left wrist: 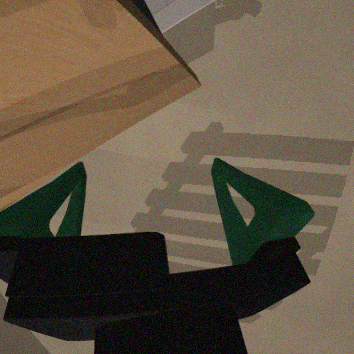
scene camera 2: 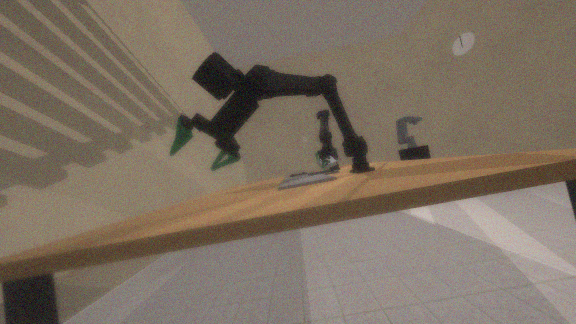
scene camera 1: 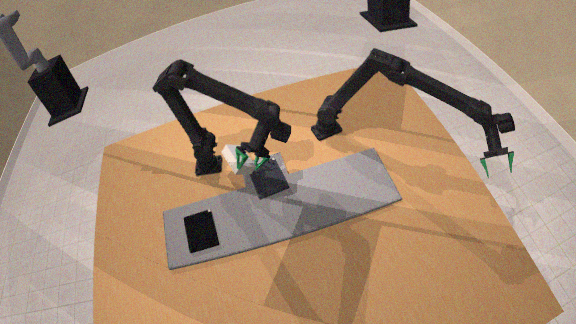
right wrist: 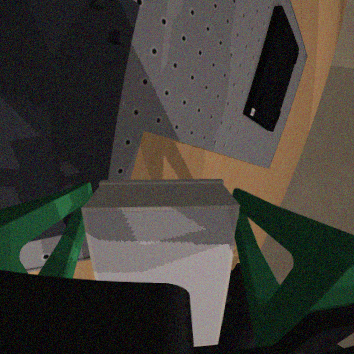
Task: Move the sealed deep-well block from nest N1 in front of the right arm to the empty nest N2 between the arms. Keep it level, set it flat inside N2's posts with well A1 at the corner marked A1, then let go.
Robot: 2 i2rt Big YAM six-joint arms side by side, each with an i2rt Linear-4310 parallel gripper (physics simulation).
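Places are measured from the left arm's base along level axes (x ahead, y left, z up), in centimetres.
Pixels of known places: left gripper, fingertip midpoint: (left wrist: 150,165) (scene camera 2: 193,162) (scene camera 1: 499,175); right gripper, fingertip midpoint: (scene camera 2: 320,164) (scene camera 1: 246,169) (right wrist: 162,194); left arm's base, link origin: (scene camera 2: 361,171) (scene camera 1: 326,130); right arm's base, link origin: (scene camera 1: 209,166).
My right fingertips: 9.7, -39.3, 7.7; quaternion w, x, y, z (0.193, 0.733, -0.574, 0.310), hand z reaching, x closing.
Note:
For each thing: its top centre in the pictures, then the offset to it from my right fingertips, as dx, dy, dz. Level surfaces: height alone.
- pale deep-well block, top centre: (right wrist: 220,322) (scene camera 1: 235,150) (scene camera 2: 325,156) -6.2, -1.2, +5.6
- dark grey nest N2, top centre: (right wrist: 19,114) (scene camera 1: 266,175) +3.2, +6.5, -4.2
- black nest N1, top centre: (right wrist: 281,76) (scene camera 1: 199,229) +14.4, -26.0, -4.6
- grey perforated plate, surface height: dz -6.4
- wooden table, surface height: dz -7.7
The pale deep-well block (scene camera 1: 230,157) (right wrist: 160,225) is between the green fingers of my right gripper (scene camera 1: 250,163) (right wrist: 162,194), which is shut on it. It is beside the dark grey nest N2 (scene camera 1: 270,181) (right wrist: 55,100), to its upper left in scene camera 1. I cannot tell its exact height or whether it is level, and well A1 and the A1 mark cannot be made out. The black nest N1 (scene camera 1: 201,232) (right wrist: 273,70) holds no block and has a small white spot at one corner. My left gripper (scene camera 1: 499,174) (scene camera 2: 193,161) (left wrist: 150,165) is open and empty, far from the nests.
Both nests are on a grey perforated plate (scene camera 1: 340,192) (right wrist: 200,90) on the wooden table (scene camera 1: 425,260) (scene camera 2: 240,205). The right arm's base (scene camera 1: 208,165) is close to the block. The left gripper is past the table's right edge in scene camera 1. A grey arm on a black pedestal (scene camera 1: 56,90) stands beyond the table.

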